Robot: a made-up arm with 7 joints.
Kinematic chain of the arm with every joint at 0, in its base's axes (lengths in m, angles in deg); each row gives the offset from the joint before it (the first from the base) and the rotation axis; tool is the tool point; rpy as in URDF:
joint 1: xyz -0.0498 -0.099 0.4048 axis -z
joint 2: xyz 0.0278 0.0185 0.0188 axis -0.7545 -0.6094 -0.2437
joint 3: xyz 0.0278 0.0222 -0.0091 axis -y
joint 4: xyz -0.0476 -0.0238 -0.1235 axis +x
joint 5: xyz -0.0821 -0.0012 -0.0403 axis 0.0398 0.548 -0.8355
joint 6: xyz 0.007 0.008 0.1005 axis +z
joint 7: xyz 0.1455 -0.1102 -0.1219 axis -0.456 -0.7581 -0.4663
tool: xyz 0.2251 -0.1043 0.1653 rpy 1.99 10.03 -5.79
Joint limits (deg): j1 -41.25..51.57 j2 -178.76..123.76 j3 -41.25..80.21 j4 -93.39..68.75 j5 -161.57..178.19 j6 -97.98..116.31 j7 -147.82..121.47
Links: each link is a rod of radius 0.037 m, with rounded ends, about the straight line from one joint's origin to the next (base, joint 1, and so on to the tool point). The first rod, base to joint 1, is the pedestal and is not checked.
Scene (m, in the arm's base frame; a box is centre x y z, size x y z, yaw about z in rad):
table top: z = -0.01
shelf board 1: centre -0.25 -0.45 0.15 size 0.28 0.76 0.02 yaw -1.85
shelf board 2: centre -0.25 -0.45 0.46 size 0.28 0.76 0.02 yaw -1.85
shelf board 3: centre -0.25 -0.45 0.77 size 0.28 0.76 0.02 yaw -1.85
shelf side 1: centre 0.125 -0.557 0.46 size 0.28 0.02 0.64 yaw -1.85
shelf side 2: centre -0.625 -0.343 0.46 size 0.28 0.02 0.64 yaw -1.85
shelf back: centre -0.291 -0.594 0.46 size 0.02 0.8 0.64 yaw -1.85
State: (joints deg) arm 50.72 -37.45 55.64 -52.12 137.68 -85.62 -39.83
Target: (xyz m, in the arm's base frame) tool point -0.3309 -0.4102 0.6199
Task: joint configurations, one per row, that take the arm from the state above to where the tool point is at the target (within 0.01 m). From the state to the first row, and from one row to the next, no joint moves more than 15 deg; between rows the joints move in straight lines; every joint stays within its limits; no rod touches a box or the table.
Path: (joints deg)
1: 38.75 -47.17 43.05 -48.39 129.32 -77.42 -35.82
2: 26.79 -56.89 30.45 -44.67 120.96 -69.22 -31.80
3: 14.82 -66.62 17.86 -40.94 112.59 -61.02 -27.79
4: 2.86 -76.34 5.27 -37.22 104.23 -52.82 -23.78

